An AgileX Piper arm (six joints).
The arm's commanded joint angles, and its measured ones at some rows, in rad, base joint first. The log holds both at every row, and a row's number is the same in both.
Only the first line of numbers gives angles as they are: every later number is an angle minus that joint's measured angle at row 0.
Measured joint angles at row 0: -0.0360 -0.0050 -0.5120 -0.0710 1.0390 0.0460
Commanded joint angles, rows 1 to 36: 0.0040 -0.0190 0.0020 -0.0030 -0.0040 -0.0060; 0.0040 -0.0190 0.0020 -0.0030 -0.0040 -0.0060; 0.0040 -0.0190 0.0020 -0.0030 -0.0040 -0.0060; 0.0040 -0.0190 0.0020 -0.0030 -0.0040 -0.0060; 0.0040 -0.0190 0.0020 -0.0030 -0.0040 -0.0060; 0.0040 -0.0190 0.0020 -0.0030 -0.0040 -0.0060; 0.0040 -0.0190 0.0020 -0.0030 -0.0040 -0.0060; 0.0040 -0.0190 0.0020 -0.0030 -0.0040 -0.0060; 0.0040 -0.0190 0.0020 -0.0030 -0.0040 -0.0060; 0.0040 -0.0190 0.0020 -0.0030 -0.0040 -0.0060; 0.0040 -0.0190 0.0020 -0.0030 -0.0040 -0.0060; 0.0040 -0.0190 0.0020 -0.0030 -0.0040 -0.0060; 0.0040 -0.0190 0.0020 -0.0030 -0.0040 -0.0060; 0.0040 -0.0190 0.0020 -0.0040 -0.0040 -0.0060; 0.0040 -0.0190 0.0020 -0.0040 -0.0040 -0.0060; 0.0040 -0.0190 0.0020 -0.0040 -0.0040 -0.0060; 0.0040 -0.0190 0.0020 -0.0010 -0.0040 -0.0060; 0.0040 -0.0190 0.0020 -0.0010 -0.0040 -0.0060; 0.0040 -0.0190 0.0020 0.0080 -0.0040 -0.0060; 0.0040 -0.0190 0.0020 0.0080 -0.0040 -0.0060; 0.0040 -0.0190 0.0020 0.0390 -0.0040 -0.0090; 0.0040 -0.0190 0.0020 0.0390 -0.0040 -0.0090; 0.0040 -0.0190 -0.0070 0.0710 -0.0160 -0.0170; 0.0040 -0.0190 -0.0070 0.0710 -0.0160 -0.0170; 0.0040 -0.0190 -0.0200 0.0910 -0.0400 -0.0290; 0.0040 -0.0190 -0.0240 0.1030 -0.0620 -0.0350; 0.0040 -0.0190 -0.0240 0.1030 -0.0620 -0.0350; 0.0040 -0.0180 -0.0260 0.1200 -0.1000 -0.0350; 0.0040 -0.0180 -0.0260 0.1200 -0.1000 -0.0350; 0.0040 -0.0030 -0.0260 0.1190 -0.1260 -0.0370; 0.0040 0.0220 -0.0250 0.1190 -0.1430 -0.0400; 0.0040 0.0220 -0.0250 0.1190 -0.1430 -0.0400; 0.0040 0.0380 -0.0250 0.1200 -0.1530 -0.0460; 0.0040 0.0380 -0.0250 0.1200 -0.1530 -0.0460; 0.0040 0.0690 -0.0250 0.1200 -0.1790 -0.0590; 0.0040 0.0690 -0.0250 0.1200 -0.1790 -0.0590
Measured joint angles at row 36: 0.0000 0.0350 -0.0160 0.1160 -0.1310 -0.0360
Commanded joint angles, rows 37 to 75: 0.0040 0.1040 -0.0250 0.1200 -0.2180 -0.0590; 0.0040 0.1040 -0.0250 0.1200 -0.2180 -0.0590; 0.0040 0.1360 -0.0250 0.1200 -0.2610 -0.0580; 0.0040 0.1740 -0.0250 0.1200 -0.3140 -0.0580; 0.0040 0.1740 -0.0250 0.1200 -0.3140 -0.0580; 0.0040 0.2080 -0.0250 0.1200 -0.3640 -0.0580; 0.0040 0.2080 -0.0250 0.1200 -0.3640 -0.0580; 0.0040 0.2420 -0.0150 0.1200 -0.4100 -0.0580; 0.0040 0.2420 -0.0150 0.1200 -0.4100 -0.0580; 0.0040 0.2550 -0.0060 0.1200 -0.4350 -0.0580; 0.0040 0.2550 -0.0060 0.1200 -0.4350 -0.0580; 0.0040 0.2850 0.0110 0.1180 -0.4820 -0.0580; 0.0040 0.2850 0.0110 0.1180 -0.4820 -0.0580; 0.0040 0.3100 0.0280 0.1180 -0.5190 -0.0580; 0.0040 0.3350 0.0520 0.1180 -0.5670 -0.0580; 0.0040 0.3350 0.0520 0.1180 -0.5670 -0.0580; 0.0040 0.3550 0.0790 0.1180 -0.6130 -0.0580; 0.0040 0.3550 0.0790 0.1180 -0.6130 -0.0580; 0.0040 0.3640 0.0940 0.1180 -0.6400 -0.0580; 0.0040 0.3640 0.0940 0.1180 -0.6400 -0.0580; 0.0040 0.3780 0.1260 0.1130 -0.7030 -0.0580; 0.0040 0.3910 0.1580 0.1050 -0.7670 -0.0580; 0.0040 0.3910 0.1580 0.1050 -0.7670 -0.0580; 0.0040 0.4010 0.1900 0.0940 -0.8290 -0.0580; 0.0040 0.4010 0.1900 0.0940 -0.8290 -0.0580; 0.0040 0.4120 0.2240 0.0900 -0.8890 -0.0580; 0.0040 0.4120 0.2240 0.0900 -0.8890 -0.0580; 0.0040 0.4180 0.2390 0.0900 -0.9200 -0.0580; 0.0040 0.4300 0.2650 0.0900 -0.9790 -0.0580; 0.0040 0.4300 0.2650 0.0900 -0.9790 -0.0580; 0.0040 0.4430 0.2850 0.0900 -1.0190 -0.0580; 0.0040 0.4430 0.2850 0.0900 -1.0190 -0.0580; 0.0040 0.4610 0.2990 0.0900 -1.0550 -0.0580; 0.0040 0.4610 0.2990 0.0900 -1.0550 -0.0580; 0.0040 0.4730 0.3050 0.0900 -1.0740 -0.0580; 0.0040 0.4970 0.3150 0.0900 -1.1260 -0.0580; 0.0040 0.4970 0.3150 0.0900 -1.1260 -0.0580; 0.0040 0.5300 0.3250 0.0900 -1.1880 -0.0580; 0.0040 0.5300 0.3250 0.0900 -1.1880 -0.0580
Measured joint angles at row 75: 0.0000 0.4980 0.3130 0.0980 -1.0950 -0.0460
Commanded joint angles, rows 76 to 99: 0.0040 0.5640 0.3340 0.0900 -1.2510 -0.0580; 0.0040 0.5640 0.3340 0.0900 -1.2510 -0.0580; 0.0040 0.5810 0.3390 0.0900 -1.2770 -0.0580; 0.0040 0.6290 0.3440 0.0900 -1.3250 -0.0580; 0.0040 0.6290 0.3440 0.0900 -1.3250 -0.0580; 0.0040 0.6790 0.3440 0.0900 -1.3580 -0.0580; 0.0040 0.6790 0.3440 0.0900 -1.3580 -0.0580; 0.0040 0.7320 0.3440 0.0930 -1.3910 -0.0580; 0.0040 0.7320 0.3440 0.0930 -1.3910 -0.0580; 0.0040 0.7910 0.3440 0.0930 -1.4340 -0.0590; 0.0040 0.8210 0.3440 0.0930 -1.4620 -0.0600; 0.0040 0.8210 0.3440 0.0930 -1.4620 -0.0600; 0.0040 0.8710 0.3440 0.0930 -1.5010 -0.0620; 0.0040 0.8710 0.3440 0.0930 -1.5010 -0.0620; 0.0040 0.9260 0.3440 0.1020 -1.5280 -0.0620; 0.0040 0.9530 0.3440 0.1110 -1.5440 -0.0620; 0.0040 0.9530 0.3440 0.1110 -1.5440 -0.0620; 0.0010 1.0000 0.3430 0.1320 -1.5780 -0.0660; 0.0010 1.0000 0.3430 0.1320 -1.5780 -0.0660; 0.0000 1.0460 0.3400 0.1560 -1.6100 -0.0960; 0.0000 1.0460 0.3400 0.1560 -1.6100 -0.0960; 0.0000 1.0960 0.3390 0.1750 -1.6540 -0.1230; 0.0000 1.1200 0.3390 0.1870 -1.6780 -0.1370; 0.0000 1.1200 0.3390 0.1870 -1.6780 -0.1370
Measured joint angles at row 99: 0.0000 1.0930 0.3420 0.1650 -1.6240 -0.1070
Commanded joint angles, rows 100 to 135: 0.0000 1.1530 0.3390 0.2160 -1.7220 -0.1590; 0.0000 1.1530 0.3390 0.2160 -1.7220 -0.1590; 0.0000 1.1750 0.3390 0.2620 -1.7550 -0.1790; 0.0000 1.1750 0.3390 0.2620 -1.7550 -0.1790; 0.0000 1.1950 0.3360 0.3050 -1.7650 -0.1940; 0.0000 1.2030 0.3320 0.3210 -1.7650 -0.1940; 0.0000 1.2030 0.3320 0.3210 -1.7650 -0.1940; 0.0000 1.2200 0.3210 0.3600 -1.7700 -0.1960; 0.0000 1.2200 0.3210 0.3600 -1.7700 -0.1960; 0.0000 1.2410 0.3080 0.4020 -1.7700 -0.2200; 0.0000 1.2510 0.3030 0.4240 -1.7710 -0.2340; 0.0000 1.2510 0.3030 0.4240 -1.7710 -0.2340; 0.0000 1.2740 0.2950 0.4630 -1.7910 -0.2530; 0.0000 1.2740 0.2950 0.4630 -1.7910 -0.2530; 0.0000 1.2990 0.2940 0.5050 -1.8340 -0.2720; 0.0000 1.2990 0.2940 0.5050 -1.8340 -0.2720; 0.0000 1.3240 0.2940 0.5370 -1.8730 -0.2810; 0.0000 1.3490 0.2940 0.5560 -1.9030 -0.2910; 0.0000 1.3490 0.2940 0.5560 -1.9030 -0.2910; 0.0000 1.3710 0.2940 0.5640 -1.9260 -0.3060; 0.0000 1.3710 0.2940 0.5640 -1.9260 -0.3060; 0.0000 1.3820 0.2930 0.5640 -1.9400 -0.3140; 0.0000 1.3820 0.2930 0.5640 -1.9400 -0.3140; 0.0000 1.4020 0.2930 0.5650 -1.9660 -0.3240; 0.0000 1.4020 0.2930 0.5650 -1.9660 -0.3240; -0.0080 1.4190 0.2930 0.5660 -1.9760 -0.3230; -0.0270 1.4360 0.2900 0.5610 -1.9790 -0.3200; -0.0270 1.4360 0.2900 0.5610 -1.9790 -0.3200; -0.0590 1.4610 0.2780 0.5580 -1.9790 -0.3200; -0.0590 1.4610 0.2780 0.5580 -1.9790 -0.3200; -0.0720 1.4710 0.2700 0.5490 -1.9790 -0.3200; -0.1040 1.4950 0.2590 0.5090 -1.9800 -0.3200; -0.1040 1.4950 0.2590 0.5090 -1.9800 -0.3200; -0.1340 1.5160 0.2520 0.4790 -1.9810 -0.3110; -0.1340 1.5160 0.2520 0.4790 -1.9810 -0.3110; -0.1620 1.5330 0.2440 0.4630 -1.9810 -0.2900
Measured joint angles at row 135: -0.1230 1.5140 0.2630 0.4920 -1.9630 -0.3090
